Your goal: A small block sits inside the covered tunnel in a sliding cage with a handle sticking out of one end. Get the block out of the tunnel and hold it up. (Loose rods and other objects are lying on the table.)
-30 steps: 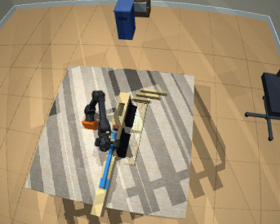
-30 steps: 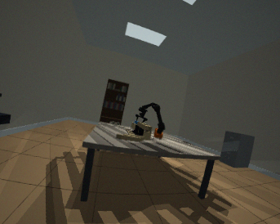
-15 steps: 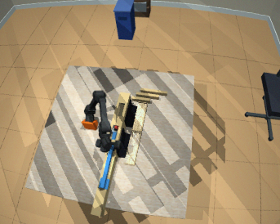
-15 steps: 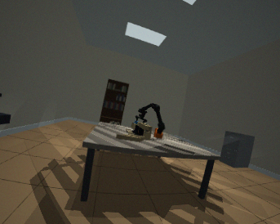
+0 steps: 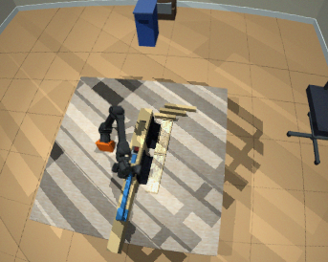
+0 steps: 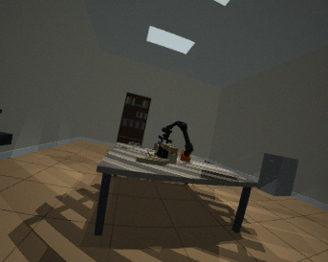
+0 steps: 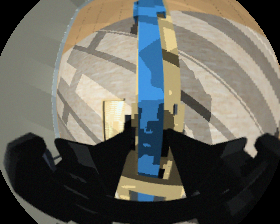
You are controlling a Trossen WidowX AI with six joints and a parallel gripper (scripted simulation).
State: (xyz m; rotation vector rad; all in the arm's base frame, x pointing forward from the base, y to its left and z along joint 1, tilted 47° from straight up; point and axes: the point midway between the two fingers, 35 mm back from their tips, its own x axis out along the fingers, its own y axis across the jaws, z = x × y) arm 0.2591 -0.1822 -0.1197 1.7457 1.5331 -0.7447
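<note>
Now: the tan covered tunnel 20 mm ahead of my gripper tip, 30 mm to the left of it and 50 mm below it. Round my gripper tip: small red block (10 mm behind, 200 mm to the left, 10 mm below).
</note>
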